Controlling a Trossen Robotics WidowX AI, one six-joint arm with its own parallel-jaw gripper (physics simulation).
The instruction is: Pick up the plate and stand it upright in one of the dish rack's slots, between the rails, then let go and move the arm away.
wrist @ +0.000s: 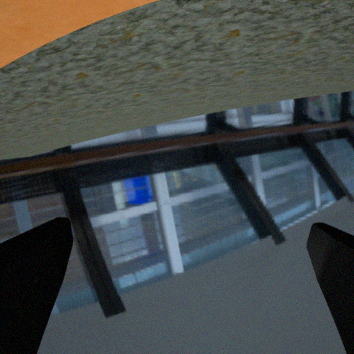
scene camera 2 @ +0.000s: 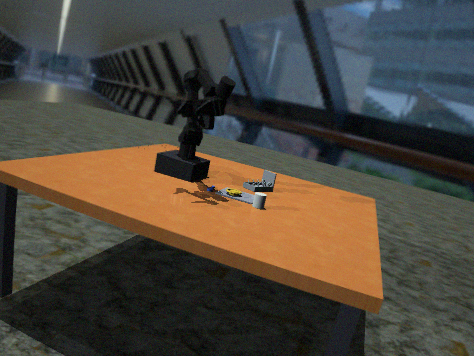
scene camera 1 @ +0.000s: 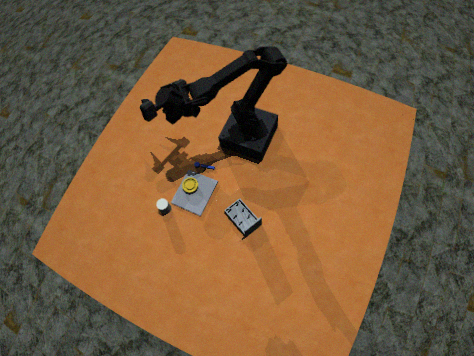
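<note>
A round yellow plate (scene camera 1: 190, 185) (scene camera 2: 233, 192) lies flat on a grey square board (scene camera 1: 199, 204). The grey dish rack (scene camera 1: 253, 228) (scene camera 2: 269, 179) stands on the table apart from the board, with small dark rails in rows and a raised wall at one end; no plate stands in it. My gripper (scene camera 1: 169, 111) (wrist: 194, 235) is open and empty, raised high above the table, away from both plate and rack. In the wrist view its two dark fingers stand wide apart, and the plate and rack do not show there.
A white cylinder (scene camera 1: 162, 206) (scene camera 2: 259, 200) stands beside the board, on the side away from the rack. A small blue object (scene camera 1: 205, 166) (scene camera 2: 211, 189) lies near the board, on the side toward the arm's black base (scene camera 1: 248, 136) (scene camera 2: 182, 166).
</note>
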